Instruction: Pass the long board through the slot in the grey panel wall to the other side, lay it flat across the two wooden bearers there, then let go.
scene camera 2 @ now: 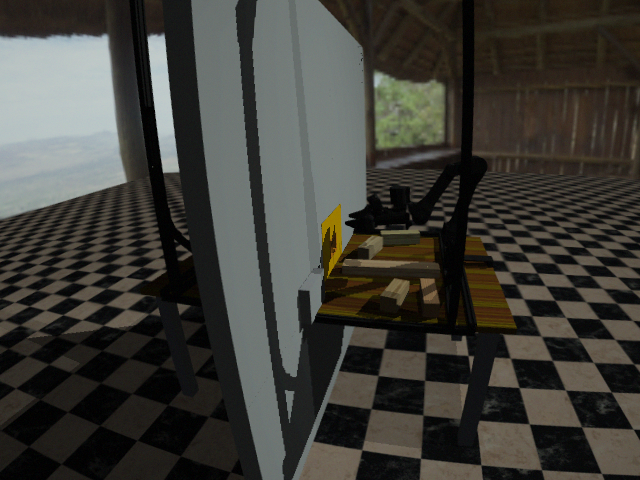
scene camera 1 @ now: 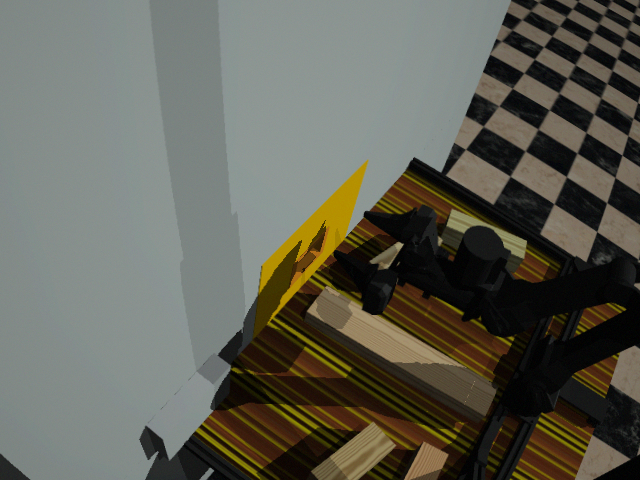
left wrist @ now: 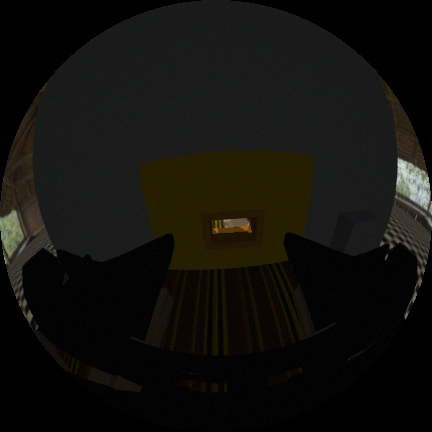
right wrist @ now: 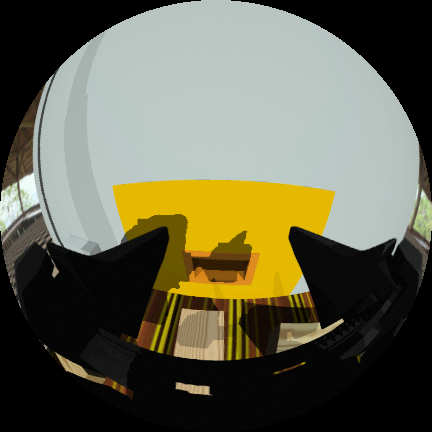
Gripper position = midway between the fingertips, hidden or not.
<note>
My left gripper (left wrist: 230, 239) is open and holds nothing. My right gripper (scene camera 1: 349, 232) is open and holds nothing. Also in view: a slot frame (scene camera 1: 316, 249) and a grey block (scene camera 1: 181, 416).
My right gripper shows as well in scene camera 2 (scene camera 2: 346, 219) and in the right wrist view (right wrist: 230, 232). The slot frame is seen too in the left wrist view (left wrist: 251, 235) and in the right wrist view (right wrist: 236, 268). The grey block also shows in scene camera 2 (scene camera 2: 312, 292).
</note>
